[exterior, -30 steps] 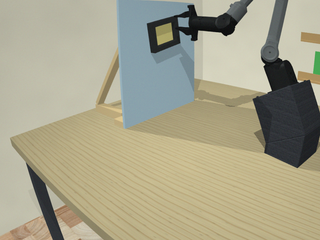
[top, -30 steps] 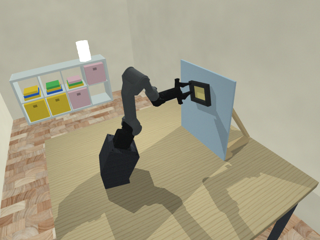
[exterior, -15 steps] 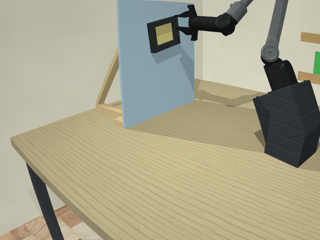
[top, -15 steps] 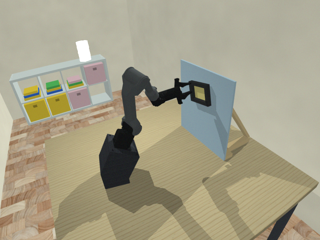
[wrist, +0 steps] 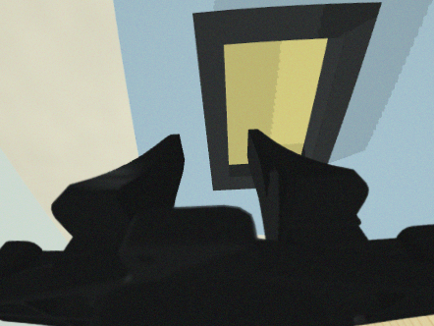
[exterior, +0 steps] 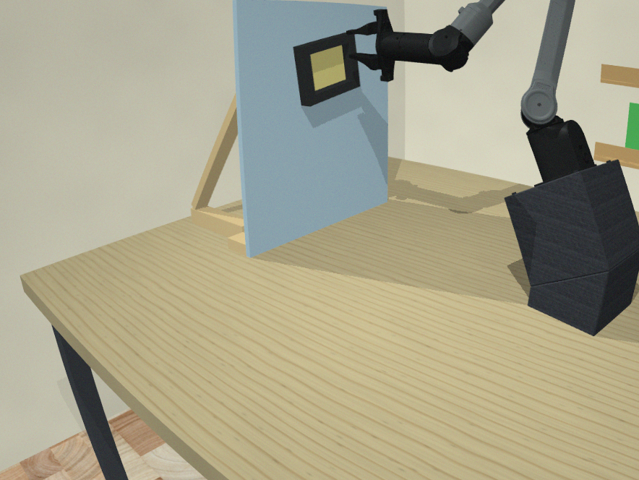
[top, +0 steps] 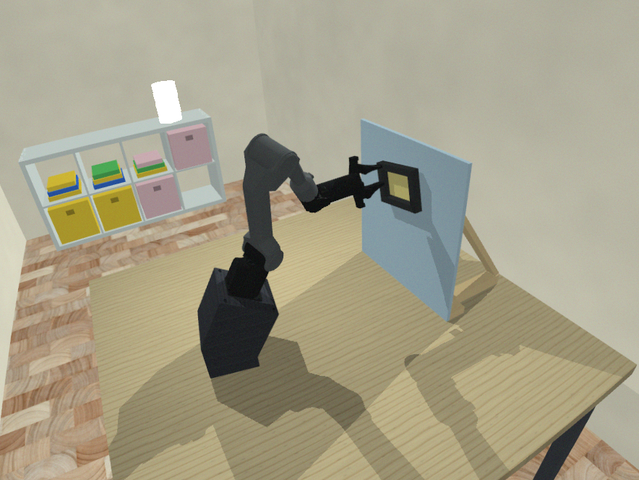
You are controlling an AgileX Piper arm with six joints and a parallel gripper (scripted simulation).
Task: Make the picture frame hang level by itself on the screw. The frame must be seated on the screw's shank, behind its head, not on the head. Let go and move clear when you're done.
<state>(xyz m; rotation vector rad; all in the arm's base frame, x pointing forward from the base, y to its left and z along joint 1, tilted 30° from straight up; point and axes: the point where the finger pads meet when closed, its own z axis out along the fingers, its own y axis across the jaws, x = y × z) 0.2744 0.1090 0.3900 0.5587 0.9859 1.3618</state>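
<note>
My gripper is now 70 mm short of the black picture frame, 50 mm above it and 10 mm to the right of it. Round my hand: blue wall board (160 mm below, 90 mm ahead, 10 mm to the left).
</note>
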